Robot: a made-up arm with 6 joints. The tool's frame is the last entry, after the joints. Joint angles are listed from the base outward. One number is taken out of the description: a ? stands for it. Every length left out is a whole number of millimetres.
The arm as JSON. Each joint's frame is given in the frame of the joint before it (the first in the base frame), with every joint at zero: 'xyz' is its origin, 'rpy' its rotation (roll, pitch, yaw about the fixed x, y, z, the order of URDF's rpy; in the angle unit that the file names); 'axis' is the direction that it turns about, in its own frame. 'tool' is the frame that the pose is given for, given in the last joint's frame.
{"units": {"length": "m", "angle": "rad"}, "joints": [
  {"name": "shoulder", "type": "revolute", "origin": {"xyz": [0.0, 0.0, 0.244], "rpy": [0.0, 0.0, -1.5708]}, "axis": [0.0, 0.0, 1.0]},
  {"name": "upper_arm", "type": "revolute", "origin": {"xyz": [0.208, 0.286, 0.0], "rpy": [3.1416, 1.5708, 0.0]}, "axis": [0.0, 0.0, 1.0]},
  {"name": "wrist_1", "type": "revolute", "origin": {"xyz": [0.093, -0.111, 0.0], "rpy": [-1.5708, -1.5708, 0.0]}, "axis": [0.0, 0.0, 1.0]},
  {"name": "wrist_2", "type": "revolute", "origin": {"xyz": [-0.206, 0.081, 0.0], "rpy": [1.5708, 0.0, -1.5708]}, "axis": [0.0, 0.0, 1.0]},
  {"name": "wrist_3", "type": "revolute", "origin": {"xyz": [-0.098, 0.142, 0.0], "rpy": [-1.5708, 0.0, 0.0]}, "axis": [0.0, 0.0, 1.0]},
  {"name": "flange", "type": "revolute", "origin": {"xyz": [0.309, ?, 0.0], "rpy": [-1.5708, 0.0, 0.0]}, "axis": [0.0, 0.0, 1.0]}
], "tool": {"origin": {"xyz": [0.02, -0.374, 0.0], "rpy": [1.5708, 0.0, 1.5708]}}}
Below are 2 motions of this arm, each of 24 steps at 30 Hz.
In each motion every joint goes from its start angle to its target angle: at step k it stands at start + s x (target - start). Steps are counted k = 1, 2, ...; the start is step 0. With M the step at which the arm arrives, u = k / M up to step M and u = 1 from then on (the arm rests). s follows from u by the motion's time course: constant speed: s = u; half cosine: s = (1 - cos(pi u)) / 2; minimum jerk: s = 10 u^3 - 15 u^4 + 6 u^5.
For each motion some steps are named. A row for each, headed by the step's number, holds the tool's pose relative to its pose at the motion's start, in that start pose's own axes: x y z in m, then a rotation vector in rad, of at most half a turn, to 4 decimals.
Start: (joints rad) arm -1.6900 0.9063 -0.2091 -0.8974 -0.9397 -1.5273
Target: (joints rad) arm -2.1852 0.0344 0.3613 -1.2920 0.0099 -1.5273
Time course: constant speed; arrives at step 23
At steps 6, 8, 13, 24:
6: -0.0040 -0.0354 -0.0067 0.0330 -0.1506 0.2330
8: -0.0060 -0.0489 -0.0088 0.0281 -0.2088 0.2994
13: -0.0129 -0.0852 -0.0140 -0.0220 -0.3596 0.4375
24: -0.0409 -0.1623 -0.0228 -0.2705 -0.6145 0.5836

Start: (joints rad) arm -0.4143 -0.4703 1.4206 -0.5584 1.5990 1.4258
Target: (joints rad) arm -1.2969 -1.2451 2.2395 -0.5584 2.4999 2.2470
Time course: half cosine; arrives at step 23
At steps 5, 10, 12, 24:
5: 0.0630 0.1332 0.0767 -0.1053 0.2407 -0.1599
10: 0.3602 0.4571 0.0734 -0.3983 0.7837 -0.6520
12: 0.5286 0.5560 -0.0399 -0.5445 0.9901 -0.9309
24: 0.8740 0.3863 -0.6868 -1.0545 1.2586 -2.0909

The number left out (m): 0.111
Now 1 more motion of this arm.
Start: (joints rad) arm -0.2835 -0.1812 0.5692 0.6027 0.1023 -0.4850
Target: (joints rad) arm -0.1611 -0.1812 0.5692 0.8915 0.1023 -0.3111
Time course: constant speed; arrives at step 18
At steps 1, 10, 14, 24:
1: -0.0028 0.0015 -0.0057 0.0046 -0.0103 -0.0003
10: -0.0255 0.0174 -0.0600 0.0475 -0.1025 -0.0048
14: -0.0338 0.0259 -0.0858 0.0673 -0.1433 -0.0079
24: -0.0408 0.0353 -0.1127 0.0875 -0.1839 -0.0116

